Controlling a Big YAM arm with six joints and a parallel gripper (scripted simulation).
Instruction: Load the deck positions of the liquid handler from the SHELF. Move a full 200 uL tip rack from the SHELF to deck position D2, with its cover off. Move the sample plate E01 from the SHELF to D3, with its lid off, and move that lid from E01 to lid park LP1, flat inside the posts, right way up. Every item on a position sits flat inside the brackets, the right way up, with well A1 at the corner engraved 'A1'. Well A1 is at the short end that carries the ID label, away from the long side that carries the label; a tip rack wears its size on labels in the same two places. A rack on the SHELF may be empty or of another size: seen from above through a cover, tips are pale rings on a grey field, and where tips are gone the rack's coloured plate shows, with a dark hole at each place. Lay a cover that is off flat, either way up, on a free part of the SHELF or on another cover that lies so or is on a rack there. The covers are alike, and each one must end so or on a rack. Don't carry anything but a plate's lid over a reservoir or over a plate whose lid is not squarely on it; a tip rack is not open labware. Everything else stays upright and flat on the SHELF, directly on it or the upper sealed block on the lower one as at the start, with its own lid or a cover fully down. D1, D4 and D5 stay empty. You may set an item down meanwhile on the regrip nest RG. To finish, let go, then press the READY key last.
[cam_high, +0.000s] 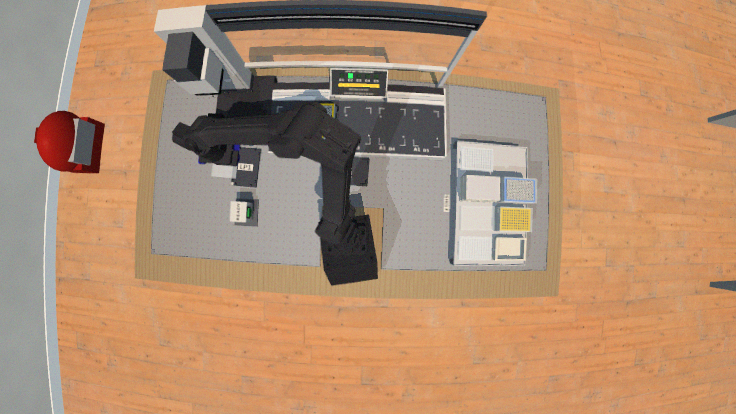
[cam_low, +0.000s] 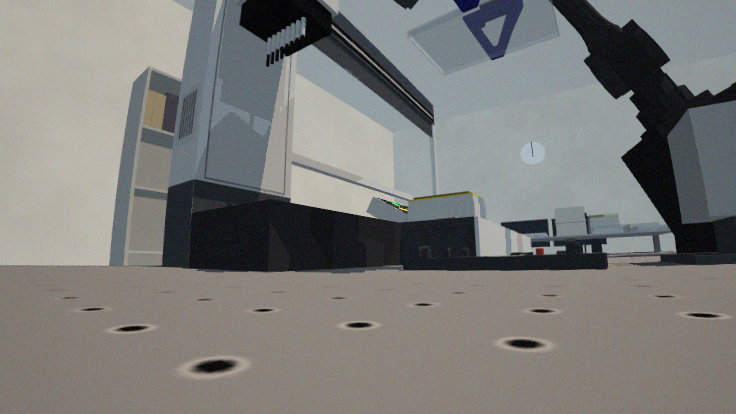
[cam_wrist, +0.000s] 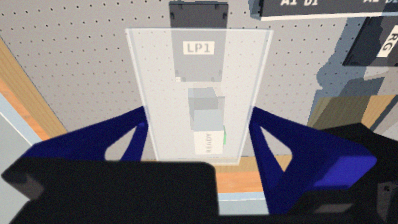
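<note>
Right now my hand is 22 cm above the lid park LP1. From my hand the other things lie so: clear plate lid: right at my hand; ready key: 17 cm behind, 4 cm to the right, 15 cm below; yellow tip rack: 13 cm ahead, 31 cm to the right, 13 cm below.
</note>
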